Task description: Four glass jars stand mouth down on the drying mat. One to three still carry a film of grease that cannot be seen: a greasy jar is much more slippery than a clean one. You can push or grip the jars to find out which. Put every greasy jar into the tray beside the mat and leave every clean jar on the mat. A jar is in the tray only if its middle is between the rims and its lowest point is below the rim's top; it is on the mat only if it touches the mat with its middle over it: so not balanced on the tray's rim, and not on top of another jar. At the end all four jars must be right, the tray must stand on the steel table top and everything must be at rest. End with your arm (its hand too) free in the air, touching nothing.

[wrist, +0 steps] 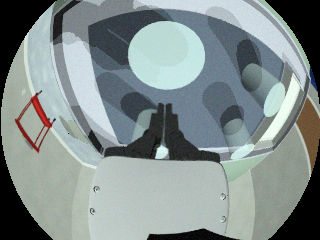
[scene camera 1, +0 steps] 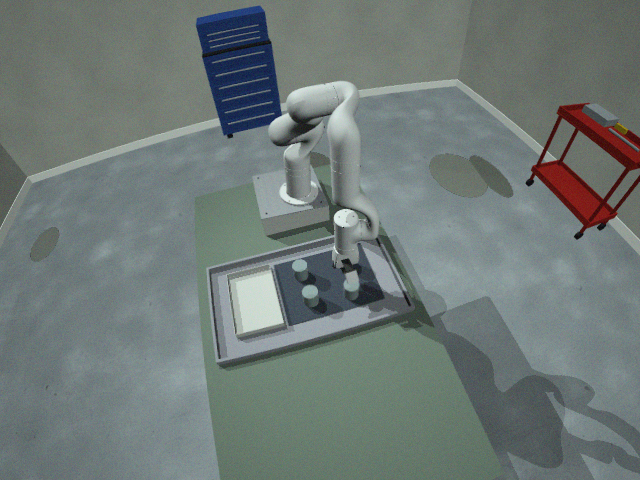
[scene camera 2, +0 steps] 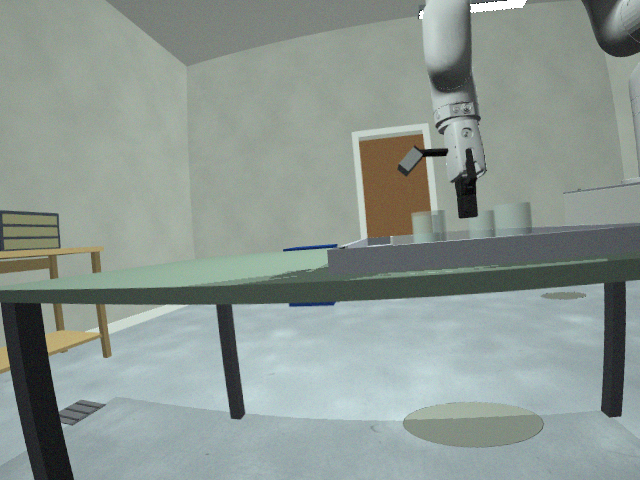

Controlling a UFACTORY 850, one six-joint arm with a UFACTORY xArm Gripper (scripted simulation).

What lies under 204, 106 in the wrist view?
A dark drying mat.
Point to a dark drying mat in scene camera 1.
329, 281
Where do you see a white tray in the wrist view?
At 267, 135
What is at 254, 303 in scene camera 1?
A white tray.
